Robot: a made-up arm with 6 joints. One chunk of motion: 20 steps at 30 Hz.
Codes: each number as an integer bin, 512 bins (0 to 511) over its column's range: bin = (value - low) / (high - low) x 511, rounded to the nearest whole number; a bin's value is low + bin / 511 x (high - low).
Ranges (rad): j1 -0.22..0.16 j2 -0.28..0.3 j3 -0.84..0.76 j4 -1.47..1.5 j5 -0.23..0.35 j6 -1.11..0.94
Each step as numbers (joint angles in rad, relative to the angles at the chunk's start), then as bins.
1 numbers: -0.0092 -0.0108 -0.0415 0.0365 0.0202 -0.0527
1 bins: 283 237 255 259 220 264
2 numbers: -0.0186 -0.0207 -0.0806 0.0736 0.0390 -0.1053
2 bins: 271 228 243 266 237 250
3 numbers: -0.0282 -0.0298 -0.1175 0.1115 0.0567 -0.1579
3 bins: 258 220 231 272 253 237
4 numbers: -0.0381 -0.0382 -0.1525 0.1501 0.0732 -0.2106
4 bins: 245 213 220 279 267 224
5 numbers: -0.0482 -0.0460 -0.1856 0.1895 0.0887 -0.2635
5 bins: 231 206 209 286 281 211
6 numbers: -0.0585 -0.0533 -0.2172 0.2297 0.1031 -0.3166
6 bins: 217 200 199 292 293 198
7 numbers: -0.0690 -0.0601 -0.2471 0.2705 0.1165 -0.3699
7 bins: 203 194 189 299 305 184
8 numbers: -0.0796 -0.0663 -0.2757 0.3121 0.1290 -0.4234
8 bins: 189 188 180 307 316 171
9 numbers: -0.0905 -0.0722 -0.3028 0.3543 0.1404 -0.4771
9 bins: 174 183 172 314 326 158
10 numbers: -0.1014 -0.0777 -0.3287 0.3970 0.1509 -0.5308
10 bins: 159 178 163 321 336 144
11 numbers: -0.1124 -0.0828 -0.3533 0.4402 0.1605 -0.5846
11 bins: 145 174 155 329 344 131
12 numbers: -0.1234 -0.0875 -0.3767 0.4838 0.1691 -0.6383
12 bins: 130 170 148 336 352 118
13 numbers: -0.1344 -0.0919 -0.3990 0.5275 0.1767 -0.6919
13 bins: 115 166 141 344 358 104
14 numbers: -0.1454 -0.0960 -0.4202 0.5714 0.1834 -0.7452
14 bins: 100 162 134 351 364 91
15 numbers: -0.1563 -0.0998 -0.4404 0.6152 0.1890 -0.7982
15 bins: 86 159 128 359 369 78
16 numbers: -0.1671 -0.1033 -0.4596 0.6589 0.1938 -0.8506
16 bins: 71 156 121 366 373 65
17 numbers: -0.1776 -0.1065 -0.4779 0.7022 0.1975 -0.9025
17 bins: 57 153 116 374 377 52
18 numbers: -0.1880 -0.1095 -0.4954 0.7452 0.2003 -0.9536
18 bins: 43 150 110 381 379 39
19 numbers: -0.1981 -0.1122 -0.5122 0.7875 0.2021 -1.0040
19 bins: 29 148 105 388 381 26
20 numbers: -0.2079 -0.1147 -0.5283 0.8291 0.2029 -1.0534
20 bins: 16 146 100 396 381 14
